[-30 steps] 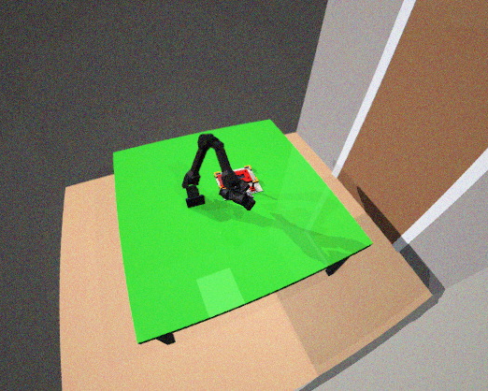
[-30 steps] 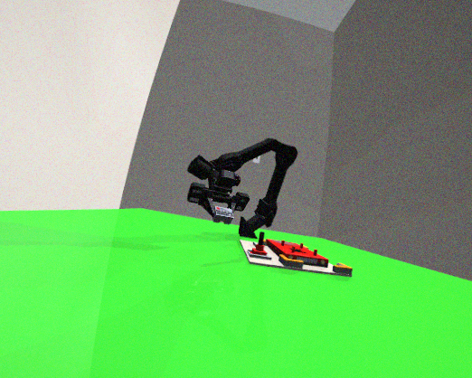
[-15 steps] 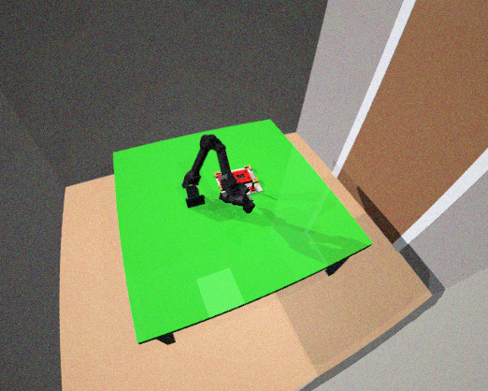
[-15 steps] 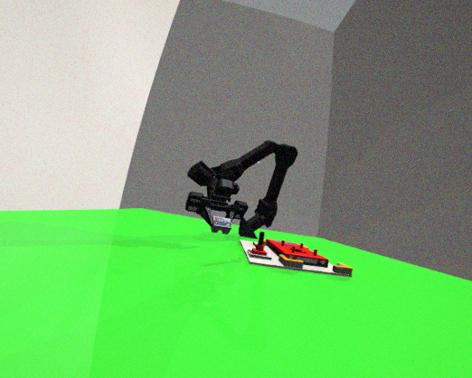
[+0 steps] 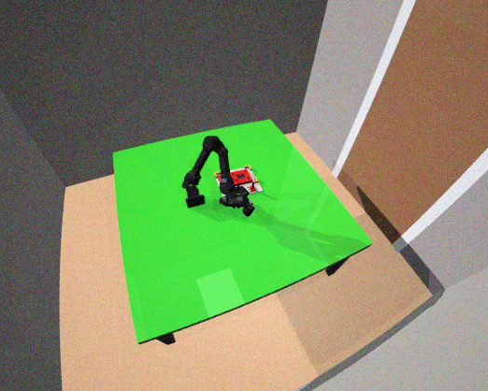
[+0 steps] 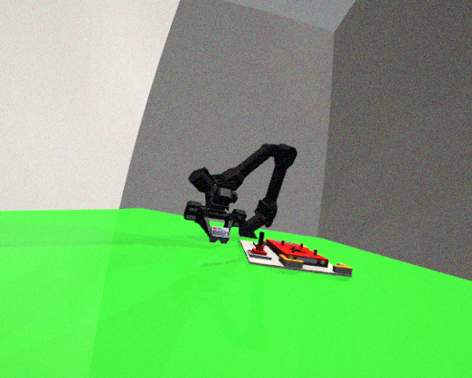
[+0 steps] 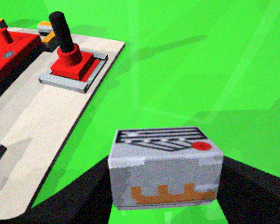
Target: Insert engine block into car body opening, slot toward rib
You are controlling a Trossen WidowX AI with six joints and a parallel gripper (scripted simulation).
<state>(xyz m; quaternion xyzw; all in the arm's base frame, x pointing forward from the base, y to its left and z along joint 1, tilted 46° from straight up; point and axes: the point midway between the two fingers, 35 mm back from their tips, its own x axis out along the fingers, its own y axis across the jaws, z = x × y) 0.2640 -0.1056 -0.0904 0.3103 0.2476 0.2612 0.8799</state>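
Right now the engine block is right at my gripper tip.
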